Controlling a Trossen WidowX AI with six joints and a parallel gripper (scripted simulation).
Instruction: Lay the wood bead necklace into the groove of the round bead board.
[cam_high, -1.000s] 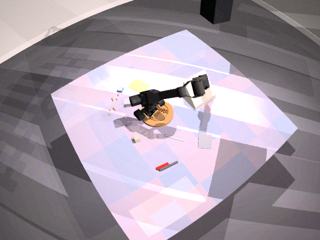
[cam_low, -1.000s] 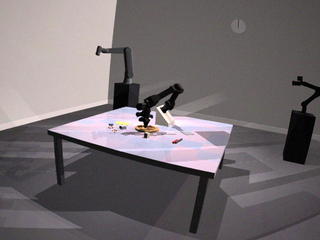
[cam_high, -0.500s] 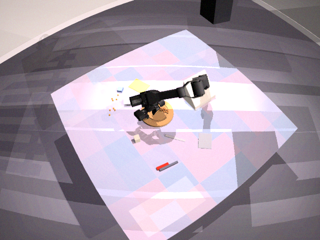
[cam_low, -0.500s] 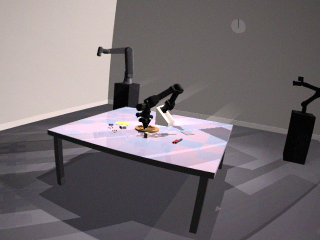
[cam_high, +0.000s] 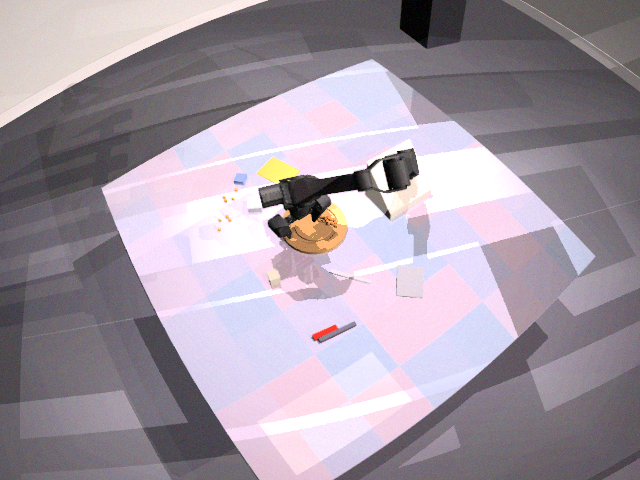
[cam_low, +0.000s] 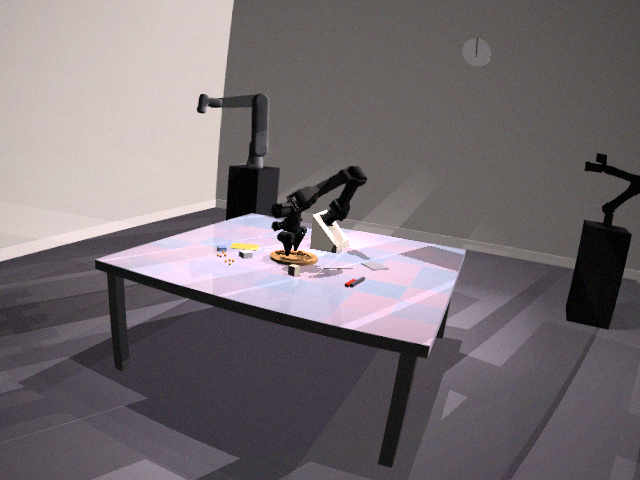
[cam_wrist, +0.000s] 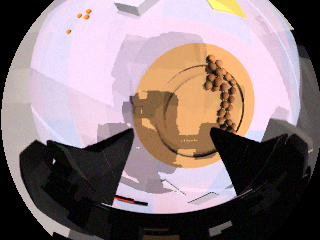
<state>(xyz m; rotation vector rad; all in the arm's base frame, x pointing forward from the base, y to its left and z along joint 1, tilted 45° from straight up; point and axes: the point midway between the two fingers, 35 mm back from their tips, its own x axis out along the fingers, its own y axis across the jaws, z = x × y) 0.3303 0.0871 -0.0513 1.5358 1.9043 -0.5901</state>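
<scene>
Right now my gripper tip is 5 cm past the round bead board, 1 cm to the left of it and 3 cm above it. Also, from my gripper tip: cream cube (14 cm ahead, 10 cm to the left, 2 cm below); then white block (8 cm ahead, 17 cm to the right, 2 cm below); then thin rod (6 cm behind, 19 cm to the left, 3 cm below).
</scene>
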